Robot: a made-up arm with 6 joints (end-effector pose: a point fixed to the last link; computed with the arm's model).
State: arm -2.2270 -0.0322 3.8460 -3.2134 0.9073 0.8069
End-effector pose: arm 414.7 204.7 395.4 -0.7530 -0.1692 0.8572
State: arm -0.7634 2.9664 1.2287 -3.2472 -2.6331 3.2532
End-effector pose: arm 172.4 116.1 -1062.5 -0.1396 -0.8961 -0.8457
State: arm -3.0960 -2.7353 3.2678 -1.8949 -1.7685 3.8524
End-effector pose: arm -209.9 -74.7 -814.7 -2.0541 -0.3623 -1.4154
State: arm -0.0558 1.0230 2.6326 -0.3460 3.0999 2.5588
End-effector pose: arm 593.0 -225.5 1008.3 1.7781 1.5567 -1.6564
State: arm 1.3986 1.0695 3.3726 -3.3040 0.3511 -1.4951
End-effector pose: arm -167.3 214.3 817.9 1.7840 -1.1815 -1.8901
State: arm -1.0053 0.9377 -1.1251 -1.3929 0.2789 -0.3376
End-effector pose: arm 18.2 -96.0 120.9 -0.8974 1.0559 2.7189
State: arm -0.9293 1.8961 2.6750 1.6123 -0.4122 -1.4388
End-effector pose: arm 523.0 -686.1 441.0 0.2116 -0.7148 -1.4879
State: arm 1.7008 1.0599 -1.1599 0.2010 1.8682 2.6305
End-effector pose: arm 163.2 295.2 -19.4 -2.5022 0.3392 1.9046
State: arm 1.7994 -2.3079 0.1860 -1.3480 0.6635 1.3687
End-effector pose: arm 224.7 -766.6 170.7 2.7629 -0.3756 -0.6403
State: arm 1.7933 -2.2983 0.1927 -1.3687 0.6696 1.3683
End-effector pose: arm 216.5 -771.1 177.0 2.7727 -0.3852 -0.6326
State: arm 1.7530 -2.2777 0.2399 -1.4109 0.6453 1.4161
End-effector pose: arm 180.7 -801.2 179.9 2.7801 -0.3996 -0.6882
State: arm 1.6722 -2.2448 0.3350 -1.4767 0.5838 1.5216
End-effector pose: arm 106.4 -856.4 176.7 2.7870 -0.4122 -0.8272
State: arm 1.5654 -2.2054 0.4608 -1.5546 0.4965 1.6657
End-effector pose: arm -1.6 -916.6 165.7 2.7928 -0.4067 -1.0310
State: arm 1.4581 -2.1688 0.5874 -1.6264 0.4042 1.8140
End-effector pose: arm -120.1 -960.3 147.9 2.7902 -0.3746 -1.2479
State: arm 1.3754 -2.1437 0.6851 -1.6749 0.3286 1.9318
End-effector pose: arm -215.8 -981.2 128.7 2.7745 -0.3291 -1.4202
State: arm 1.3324 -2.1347 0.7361 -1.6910 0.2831 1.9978
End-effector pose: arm -265.2 -987.7 113.8 2.7524 -0.2933 -1.5153
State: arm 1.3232 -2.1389 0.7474 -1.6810 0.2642 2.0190
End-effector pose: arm -273.3 -989.4 104.3 2.7316 -0.2750 -1.5453
